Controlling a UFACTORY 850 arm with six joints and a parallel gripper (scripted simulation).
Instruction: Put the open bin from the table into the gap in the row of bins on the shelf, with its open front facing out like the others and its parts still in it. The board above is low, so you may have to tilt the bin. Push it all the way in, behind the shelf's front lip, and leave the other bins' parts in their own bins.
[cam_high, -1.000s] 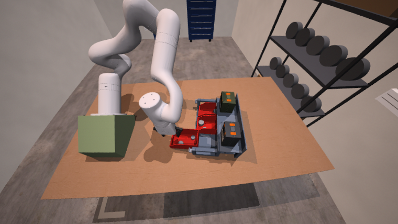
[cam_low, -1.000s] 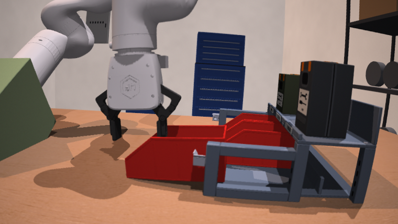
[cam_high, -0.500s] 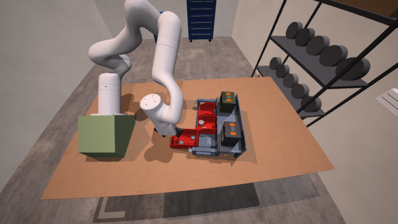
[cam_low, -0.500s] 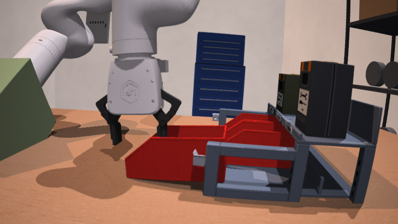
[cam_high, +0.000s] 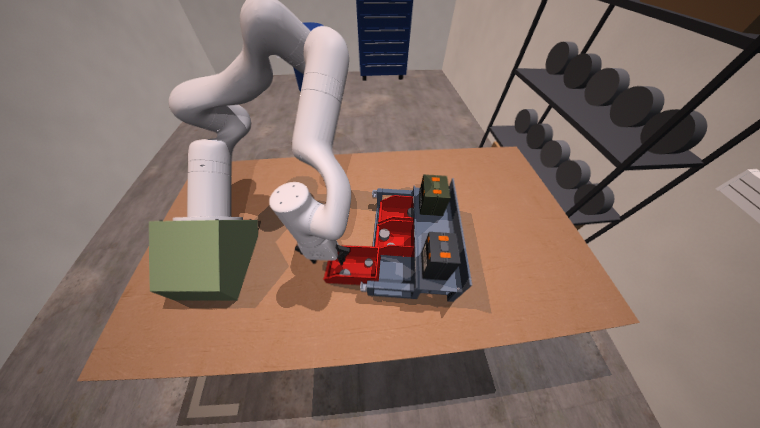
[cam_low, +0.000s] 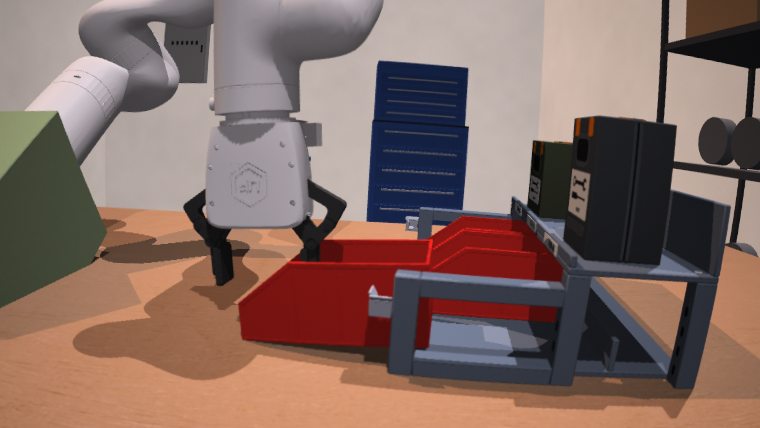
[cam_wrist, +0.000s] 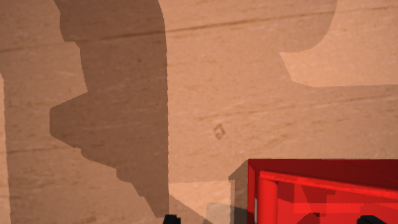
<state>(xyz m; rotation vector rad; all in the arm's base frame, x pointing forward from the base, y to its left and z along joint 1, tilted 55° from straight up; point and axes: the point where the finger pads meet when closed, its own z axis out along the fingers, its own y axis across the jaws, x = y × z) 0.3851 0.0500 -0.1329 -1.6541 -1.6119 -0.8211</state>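
The grey disc lies 60 mm ahead of my hand, 40 mm to the right of it and 30 mm below it. Round my hand: grey shelf: 260 mm ahead, 90 mm to the left, 20 mm above.
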